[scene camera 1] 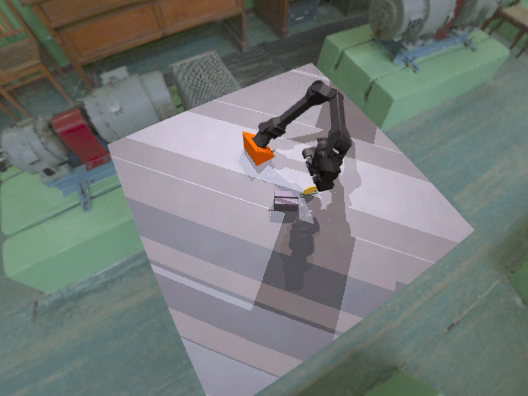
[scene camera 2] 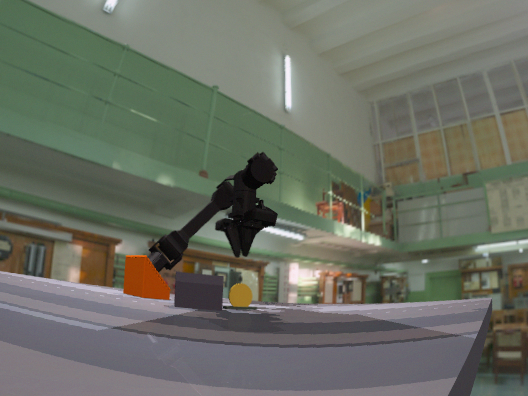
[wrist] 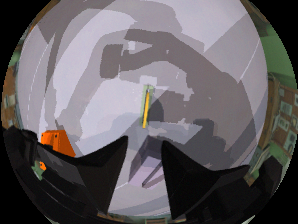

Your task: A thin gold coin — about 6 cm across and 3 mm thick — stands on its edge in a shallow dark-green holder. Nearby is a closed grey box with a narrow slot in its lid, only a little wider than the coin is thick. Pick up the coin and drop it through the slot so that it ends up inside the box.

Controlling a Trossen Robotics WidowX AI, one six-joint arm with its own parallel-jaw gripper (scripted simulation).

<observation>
In view: the gripper point(scene camera 2: 241, 256).
The gripper shows as well in the wrist view point(wrist: 145, 142).
</observation>
